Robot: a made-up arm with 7 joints. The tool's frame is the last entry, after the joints. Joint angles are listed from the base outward.
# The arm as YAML. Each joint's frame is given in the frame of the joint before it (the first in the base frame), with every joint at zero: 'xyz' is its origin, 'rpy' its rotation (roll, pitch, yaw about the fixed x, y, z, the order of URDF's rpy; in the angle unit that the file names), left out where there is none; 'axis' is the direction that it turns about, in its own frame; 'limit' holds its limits. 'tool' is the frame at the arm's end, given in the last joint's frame.
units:
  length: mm
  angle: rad
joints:
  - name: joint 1
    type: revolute
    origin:
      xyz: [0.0, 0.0, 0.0]
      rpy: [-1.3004, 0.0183, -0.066]
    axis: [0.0, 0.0, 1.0]
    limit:
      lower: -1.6
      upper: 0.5
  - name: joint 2
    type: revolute
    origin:
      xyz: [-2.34, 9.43, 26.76]
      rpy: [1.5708, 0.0, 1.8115]
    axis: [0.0, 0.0, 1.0]
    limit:
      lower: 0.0
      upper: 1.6
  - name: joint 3
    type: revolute
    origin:
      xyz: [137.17, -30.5, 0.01]
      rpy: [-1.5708, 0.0, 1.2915]
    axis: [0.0, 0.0, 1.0]
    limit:
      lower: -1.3
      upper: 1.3
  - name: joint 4
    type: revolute
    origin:
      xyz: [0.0, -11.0, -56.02]
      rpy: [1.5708, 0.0, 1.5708]
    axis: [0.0, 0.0, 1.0]
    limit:
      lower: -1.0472
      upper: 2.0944
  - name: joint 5
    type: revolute
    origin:
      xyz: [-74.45, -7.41, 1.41]
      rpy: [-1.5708, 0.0, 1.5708]
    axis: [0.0, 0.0, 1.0]
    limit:
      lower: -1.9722
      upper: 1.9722
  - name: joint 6
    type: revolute
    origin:
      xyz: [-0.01, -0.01, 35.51]
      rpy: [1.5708, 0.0, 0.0]
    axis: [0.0, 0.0, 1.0]
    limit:
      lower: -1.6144
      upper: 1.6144
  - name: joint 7
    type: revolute
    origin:
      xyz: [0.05, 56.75, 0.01]
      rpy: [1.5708, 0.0, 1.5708]
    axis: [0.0, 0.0, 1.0]
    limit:
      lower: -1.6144
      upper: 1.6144
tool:
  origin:
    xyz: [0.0, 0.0, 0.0]
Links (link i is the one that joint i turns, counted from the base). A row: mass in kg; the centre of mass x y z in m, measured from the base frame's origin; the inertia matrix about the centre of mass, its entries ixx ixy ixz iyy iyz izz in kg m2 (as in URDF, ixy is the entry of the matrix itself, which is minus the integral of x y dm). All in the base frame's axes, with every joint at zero. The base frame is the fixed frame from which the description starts. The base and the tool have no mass.
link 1: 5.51; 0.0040 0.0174 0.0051; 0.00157 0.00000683 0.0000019 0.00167 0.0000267 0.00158
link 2: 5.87; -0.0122 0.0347 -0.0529; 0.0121 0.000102 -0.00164 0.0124 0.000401 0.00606
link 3: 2.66; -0.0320 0.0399 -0.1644; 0.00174 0 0.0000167 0.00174 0 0.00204
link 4: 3.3; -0.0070 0.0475 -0.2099; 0.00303 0 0.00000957 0.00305 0 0.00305
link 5: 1.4; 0.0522 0.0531 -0.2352; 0.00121 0 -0.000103 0.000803 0 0.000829
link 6: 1.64; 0.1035 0.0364 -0.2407; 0.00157 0 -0.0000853 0.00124 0 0.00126
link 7: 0.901; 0.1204 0.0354 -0.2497; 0.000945 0 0.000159 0.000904 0 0.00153
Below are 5 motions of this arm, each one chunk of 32 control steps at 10 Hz.
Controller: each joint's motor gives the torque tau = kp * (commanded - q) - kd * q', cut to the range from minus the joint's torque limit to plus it. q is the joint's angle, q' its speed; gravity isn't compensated. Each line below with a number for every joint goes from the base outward.
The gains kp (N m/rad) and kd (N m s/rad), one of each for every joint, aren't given. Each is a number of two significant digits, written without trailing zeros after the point. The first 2 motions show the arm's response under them.
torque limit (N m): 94 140 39 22 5.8 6.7 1.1
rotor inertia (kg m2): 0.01 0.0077 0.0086 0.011 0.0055 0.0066 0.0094
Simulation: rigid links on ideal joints. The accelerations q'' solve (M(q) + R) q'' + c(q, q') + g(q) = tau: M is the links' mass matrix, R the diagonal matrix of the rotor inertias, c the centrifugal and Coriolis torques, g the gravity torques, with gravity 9.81 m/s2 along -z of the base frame. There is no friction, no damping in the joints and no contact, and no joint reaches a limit. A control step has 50 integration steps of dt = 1/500 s. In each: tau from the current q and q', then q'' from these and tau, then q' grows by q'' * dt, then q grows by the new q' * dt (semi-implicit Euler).
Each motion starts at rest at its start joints. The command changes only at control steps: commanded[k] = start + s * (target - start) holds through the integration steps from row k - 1 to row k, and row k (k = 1, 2, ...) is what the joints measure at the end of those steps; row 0 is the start. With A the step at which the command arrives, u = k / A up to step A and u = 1 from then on. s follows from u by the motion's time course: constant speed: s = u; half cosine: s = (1 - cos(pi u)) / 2; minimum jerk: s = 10 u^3 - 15 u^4 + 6 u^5; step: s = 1 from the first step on.
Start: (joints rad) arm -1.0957 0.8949 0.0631 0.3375 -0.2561 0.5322 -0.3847
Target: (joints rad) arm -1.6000 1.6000 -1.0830 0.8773 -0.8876 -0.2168 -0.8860
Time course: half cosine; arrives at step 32
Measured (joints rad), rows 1 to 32:
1: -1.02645 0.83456 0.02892 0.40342 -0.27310 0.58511 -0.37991
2: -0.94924 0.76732 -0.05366 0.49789 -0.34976 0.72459 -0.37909
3: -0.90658 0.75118 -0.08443 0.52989 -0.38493 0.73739 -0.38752
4: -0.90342 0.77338 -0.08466 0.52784 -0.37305 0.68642 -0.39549
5: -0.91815 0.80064 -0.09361 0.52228 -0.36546 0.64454 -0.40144
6: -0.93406 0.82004 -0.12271 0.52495 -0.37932 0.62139 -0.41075
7: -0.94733 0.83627 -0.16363 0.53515 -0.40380 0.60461 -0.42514
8: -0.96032 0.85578 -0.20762 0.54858 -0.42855 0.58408 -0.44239
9: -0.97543 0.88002 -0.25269 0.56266 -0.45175 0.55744 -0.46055
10: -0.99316 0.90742 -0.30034 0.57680 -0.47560 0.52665 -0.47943
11: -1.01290 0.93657 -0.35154 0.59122 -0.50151 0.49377 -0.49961
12: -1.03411 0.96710 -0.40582 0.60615 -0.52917 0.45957 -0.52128
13: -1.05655 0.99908 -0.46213 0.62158 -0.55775 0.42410 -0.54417
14: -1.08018 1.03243 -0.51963 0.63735 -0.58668 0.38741 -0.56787
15: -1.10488 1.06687 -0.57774 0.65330 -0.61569 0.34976 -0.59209
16: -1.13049 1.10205 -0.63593 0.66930 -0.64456 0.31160 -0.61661
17: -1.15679 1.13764 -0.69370 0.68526 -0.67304 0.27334 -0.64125
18: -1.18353 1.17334 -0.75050 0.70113 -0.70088 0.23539 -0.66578
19: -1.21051 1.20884 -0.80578 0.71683 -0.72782 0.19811 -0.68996
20: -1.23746 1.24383 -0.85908 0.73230 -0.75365 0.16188 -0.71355
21: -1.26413 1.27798 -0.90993 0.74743 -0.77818 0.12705 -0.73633
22: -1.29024 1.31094 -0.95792 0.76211 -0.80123 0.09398 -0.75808
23: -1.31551 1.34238 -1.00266 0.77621 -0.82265 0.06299 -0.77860
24: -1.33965 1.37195 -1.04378 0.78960 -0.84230 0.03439 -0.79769
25: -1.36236 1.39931 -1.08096 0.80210 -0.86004 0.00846 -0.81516
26: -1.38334 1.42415 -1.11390 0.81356 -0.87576 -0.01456 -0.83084
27: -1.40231 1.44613 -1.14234 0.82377 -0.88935 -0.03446 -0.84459
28: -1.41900 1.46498 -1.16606 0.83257 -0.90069 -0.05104 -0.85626
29: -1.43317 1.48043 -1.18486 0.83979 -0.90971 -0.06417 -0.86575
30: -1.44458 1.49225 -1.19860 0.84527 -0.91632 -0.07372 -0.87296
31: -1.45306 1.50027 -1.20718 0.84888 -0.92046 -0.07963 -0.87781
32: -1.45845 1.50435 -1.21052 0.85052 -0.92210 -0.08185 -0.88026
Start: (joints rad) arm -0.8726 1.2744 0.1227 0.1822 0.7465 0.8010 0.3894
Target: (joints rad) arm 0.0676 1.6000 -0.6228 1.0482 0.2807 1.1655 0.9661
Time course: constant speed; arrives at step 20
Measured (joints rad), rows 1 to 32:
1: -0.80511 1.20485 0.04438 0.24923 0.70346 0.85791 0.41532
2: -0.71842 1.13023 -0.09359 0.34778 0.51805 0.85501 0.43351
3: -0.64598 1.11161 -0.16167 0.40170 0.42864 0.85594 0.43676
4: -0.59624 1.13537 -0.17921 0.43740 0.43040 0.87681 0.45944
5: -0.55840 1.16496 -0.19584 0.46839 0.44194 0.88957 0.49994
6: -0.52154 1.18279 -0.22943 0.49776 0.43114 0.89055 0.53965
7: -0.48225 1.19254 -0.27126 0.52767 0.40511 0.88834 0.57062
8: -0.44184 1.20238 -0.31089 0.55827 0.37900 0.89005 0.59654
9: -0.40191 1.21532 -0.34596 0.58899 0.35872 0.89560 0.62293
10: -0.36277 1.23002 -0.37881 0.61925 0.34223 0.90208 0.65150
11: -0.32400 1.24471 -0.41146 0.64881 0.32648 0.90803 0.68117
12: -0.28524 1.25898 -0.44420 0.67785 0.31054 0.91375 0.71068
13: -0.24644 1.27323 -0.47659 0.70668 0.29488 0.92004 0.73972
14: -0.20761 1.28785 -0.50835 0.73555 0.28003 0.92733 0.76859
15: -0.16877 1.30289 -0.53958 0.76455 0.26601 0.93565 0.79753
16: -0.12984 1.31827 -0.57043 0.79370 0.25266 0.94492 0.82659
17: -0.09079 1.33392 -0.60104 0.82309 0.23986 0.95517 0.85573
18: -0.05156 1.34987 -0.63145 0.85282 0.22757 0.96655 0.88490
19: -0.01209 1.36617 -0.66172 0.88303 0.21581 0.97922 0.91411
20: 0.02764 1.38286 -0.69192 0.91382 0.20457 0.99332 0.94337
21: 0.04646 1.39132 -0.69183 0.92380 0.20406 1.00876 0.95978
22: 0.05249 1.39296 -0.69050 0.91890 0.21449 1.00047 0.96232
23: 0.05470 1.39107 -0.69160 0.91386 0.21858 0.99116 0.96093
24: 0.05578 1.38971 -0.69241 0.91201 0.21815 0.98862 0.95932
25: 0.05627 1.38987 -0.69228 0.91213 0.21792 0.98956 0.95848
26: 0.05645 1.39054 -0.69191 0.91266 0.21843 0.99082 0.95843
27: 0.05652 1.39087 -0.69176 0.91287 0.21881 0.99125 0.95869
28: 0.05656 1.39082 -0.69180 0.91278 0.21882 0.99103 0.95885
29: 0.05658 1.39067 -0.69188 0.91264 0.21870 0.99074 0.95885
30: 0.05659 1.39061 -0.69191 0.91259 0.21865 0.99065 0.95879
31: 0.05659 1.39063 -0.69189 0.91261 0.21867 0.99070 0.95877
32: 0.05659 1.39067 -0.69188 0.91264 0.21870 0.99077 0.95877
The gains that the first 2 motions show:
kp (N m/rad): 93 120 36 31 5.6 5.8 1.6
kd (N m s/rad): 13 9 2.1 2.4 0.37 0.32 0.16
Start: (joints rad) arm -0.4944 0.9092 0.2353 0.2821 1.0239 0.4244 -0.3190
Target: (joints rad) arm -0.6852 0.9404 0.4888 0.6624 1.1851 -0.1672 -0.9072
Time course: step
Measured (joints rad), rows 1 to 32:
1: -0.55448 0.83813 0.40175 0.63934 1.14952 -0.11203 -0.55840
2: -0.55152 0.77006 0.40848 0.82209 1.17571 -0.19405 -0.84953
3: -0.54957 0.74844 0.41022 0.86137 1.19247 -0.20247 -0.95530
4: -0.55754 0.76195 0.42312 0.84806 1.19211 -0.19642 -0.94116
5: -0.56617 0.77590 0.43248 0.83296 1.18774 -0.18520 -0.90582
6: -0.57006 0.77820 0.43306 0.82975 1.18583 -0.18443 -0.88925
7: -0.57020 0.77450 0.42994 0.83309 1.18663 -0.18880 -0.88911
8: -0.56921 0.77185 0.42833 0.83614 1.18781 -0.19089 -0.89348
9: -0.56863 0.77180 0.42877 0.83685 1.18804 -0.18999 -0.89600
10: -0.56864 0.77267 0.42960 0.83630 1.18767 -0.18872 -0.89621
11: -0.56884 0.77311 0.42985 0.83578 1.18741 -0.18847 -0.89563
12: -0.56895 0.77302 0.42968 0.83569 1.18742 -0.18883 -0.89526
13: -0.56895 0.77284 0.42950 0.83581 1.18752 -0.18909 -0.89522
14: -0.56891 0.77278 0.42948 0.83590 1.18756 -0.18908 -0.89530
15: -0.56889 0.77281 0.42953 0.83591 1.18755 -0.18899 -0.89536
16: -0.56889 0.77285 0.42956 0.83588 1.18753 -0.18894 -0.89536
17: -0.56890 0.77285 0.42956 0.83587 1.18752 -0.18896 -0.89535
18: -0.56890 0.77284 0.42955 0.83587 1.18753 -0.18898 -0.89534
19: -0.56890 0.77284 0.42955 0.83587 1.18753 -0.18898 -0.89534
20: -0.56890 0.77284 0.42955 0.83587 1.18753 -0.18898 -0.89534
21: -0.56890 0.77284 0.42955 0.83587 1.18753 -0.18898 -0.89534
22: -0.56890 0.77284 0.42955 0.83587 1.18753 -0.18897 -0.89534
23: -0.56890 0.77284 0.42955 0.83587 1.18753 -0.18898 -0.89534
24: -0.56890 0.77284 0.42955 0.83587 1.18753 -0.18898 -0.89534
25: -0.56890 0.77284 0.42955 0.83587 1.18753 -0.18898 -0.89534
26: -0.56890 0.77284 0.42955 0.83587 1.18753 -0.18898 -0.89534
27: -0.56890 0.77284 0.42955 0.83587 1.18753 -0.18898 -0.89534
28: -0.56890 0.77284 0.42955 0.83587 1.18753 -0.18898 -0.89534
29: -0.56890 0.77284 0.42955 0.83587 1.18753 -0.18898 -0.89534
30: -0.56890 0.77284 0.42955 0.83587 1.18753 -0.18898 -0.89534
31: -0.56890 0.77284 0.42955 0.83587 1.18753 -0.18898 -0.89534
32: -0.56890 0.77284 0.42955 0.83587 1.18753 -0.18898 -0.89534

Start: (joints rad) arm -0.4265 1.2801 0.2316 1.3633 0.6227 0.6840 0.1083
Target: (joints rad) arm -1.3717 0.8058 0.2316 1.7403 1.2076 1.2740 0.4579
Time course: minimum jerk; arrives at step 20
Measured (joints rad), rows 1 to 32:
1: -0.41393 1.16957 0.22163 1.39107 0.57795 0.64906 0.11967
2: -0.40398 1.05063 0.22152 1.43198 0.45783 0.60759 0.11613
3: -0.40610 1.02587 0.22773 1.44796 0.44499 0.63644 0.10349
4: -0.42309 1.04191 0.22975 1.45049 0.49898 0.66357 0.11088
5: -0.45376 1.04147 0.23039 1.45854 0.54786 0.68317 0.13393
6: -0.49443 1.01669 0.23373 1.48129 0.57717 0.71099 0.15821
7: -0.54382 0.98207 0.23989 1.51385 0.60493 0.74911 0.18015
8: -0.60184 0.94712 0.24671 1.54948 0.64411 0.79323 0.20399
9: -0.66726 0.91263 0.25296 1.58607 0.69355 0.83991 0.23260
10: -0.73745 0.87733 0.25870 1.62378 0.74687 0.88785 0.26484
11: -0.80941 0.84168 0.26406 1.66203 0.79992 0.93596 0.29796
12: -0.88032 0.80747 0.26874 1.69922 0.85117 0.98269 0.32998
13: -0.94760 0.77637 0.27244 1.73372 0.89939 1.02638 0.35985
14: -1.00886 0.74947 0.27515 1.76436 0.94267 1.06546 0.38678
15: -1.06195 0.72743 0.27703 1.79036 0.97903 1.09852 0.40988
16: -1.10525 0.71067 0.27829 1.81120 1.00719 1.12451 0.42836
17: -1.13783 0.69929 0.27908 1.82663 1.02676 1.14297 0.44181
18: -1.15967 0.69297 0.27955 1.83687 1.03825 1.15420 0.45031
19: -1.17192 0.69079 0.27979 1.84271 1.04308 1.15946 0.45451
20: -1.17701 0.69115 0.27990 1.84559 1.04364 1.16110 0.45562
21: -1.17844 0.69205 0.27997 1.84726 1.04291 1.16188 0.45533
22: -1.17867 0.69240 0.28008 1.84814 1.04226 1.16220 0.45491
23: -1.17870 0.69234 0.28018 1.84844 1.04195 1.16204 0.45475
24: -1.17873 0.69225 0.28022 1.84849 1.04192 1.16188 0.45477
25: -1.17875 0.69224 0.28021 1.84847 1.04199 1.16187 0.45483
26: -1.17876 0.69227 0.28020 1.84846 1.04204 1.16190 0.45487
27: -1.17877 0.69229 0.28019 1.84846 1.04205 1.16191 0.45488
28: -1.17877 0.69228 0.28020 1.84847 1.04203 1.16191 0.45487
29: -1.17877 0.69228 0.28020 1.84847 1.04202 1.16190 0.45487
30: -1.17877 0.69228 0.28020 1.84847 1.04202 1.16190 0.45486
31: -1.17877 0.69228 0.28020 1.84847 1.04203 1.16190 0.45486
32: -1.17877 0.69228 0.28020 1.84847 1.04203 1.16191 0.45486

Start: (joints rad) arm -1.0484 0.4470 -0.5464 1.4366 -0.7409 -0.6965 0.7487
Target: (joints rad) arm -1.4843 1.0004 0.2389 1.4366 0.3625 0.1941 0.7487
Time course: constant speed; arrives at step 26
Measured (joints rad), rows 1 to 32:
1: -0.98493 0.40934 -0.53117 1.46533 -0.71170 -0.57466 0.75042
2: -0.91297 0.38345 -0.50762 1.51143 -0.66691 -0.40270 0.74686
3: -0.88748 0.40250 -0.47138 1.52939 -0.63263 -0.36737 0.74471
4: -0.89922 0.43329 -0.43770 1.52440 -0.59338 -0.37564 0.74797
5: -0.92246 0.45486 -0.40800 1.51504 -0.54854 -0.36520 0.75044
6: -0.94281 0.47065 -0.37888 1.51257 -0.50433 -0.33575 0.74956
7: -0.95846 0.48774 -0.34833 1.51703 -0.46304 -0.29975 0.74776
8: -0.97215 0.50708 -0.31669 1.52379 -0.42327 -0.26448 0.74712
9: -0.98610 0.52677 -0.28493 1.52961 -0.38345 -0.23166 0.74745
10: -1.00096 0.54591 -0.25340 1.53408 -0.34334 -0.20036 0.74774
11: -1.01639 0.56488 -0.22195 1.53813 -0.30328 -0.16929 0.74764
12: -1.03201 0.58411 -0.19043 1.54246 -0.26347 -0.13781 0.74737
13: -1.04764 0.60365 -0.15879 1.54716 -0.22393 -0.10593 0.74715
14: -1.06335 0.62337 -0.12707 1.55201 -0.18459 -0.07393 0.74704
15: -1.07921 0.64320 -0.09531 1.55686 -0.14541 -0.04196 0.74696
16: -1.09526 0.66318 -0.06353 1.56166 -0.10636 -0.01001 0.74686
17: -1.11149 0.68333 -0.03174 1.56645 -0.06744 0.02199 0.74676
18: -1.12788 0.70366 0.00008 1.57122 -0.02862 0.05408 0.74666
19: -1.14445 0.72418 0.03189 1.57596 0.01011 0.08627 0.74658
20: -1.16120 0.74489 0.06369 1.58062 0.04877 0.11853 0.74650
21: -1.17812 0.76578 0.09548 1.58520 0.08737 0.15088 0.74643
22: -1.19522 0.78687 0.12724 1.58965 0.12593 0.18331 0.74637
23: -1.21252 0.80816 0.15896 1.59396 0.16448 0.21583 0.74632
24: -1.23000 0.82965 0.19063 1.59811 0.20302 0.24844 0.74627
25: -1.24767 0.85135 0.22224 1.60206 0.24157 0.28114 0.74623
26: -1.26555 0.87326 0.25380 1.60579 0.28015 0.31394 0.74620
27: -1.27576 0.88437 0.25876 1.60548 0.29075 0.31608 0.74723
28: -1.28065 0.88386 0.26000 1.60667 0.28948 0.31404 0.74780
29: -1.28198 0.88085 0.26070 1.60928 0.28668 0.31612 0.74690
30: -1.28178 0.87980 0.26101 1.61110 0.28572 0.31803 0.74593
31: -1.28153 0.88022 0.26102 1.61147 0.28610 0.31827 0.74575
32: -1.28159 0.88073 0.26095 1.61118 0.28658 0.31778 0.74606

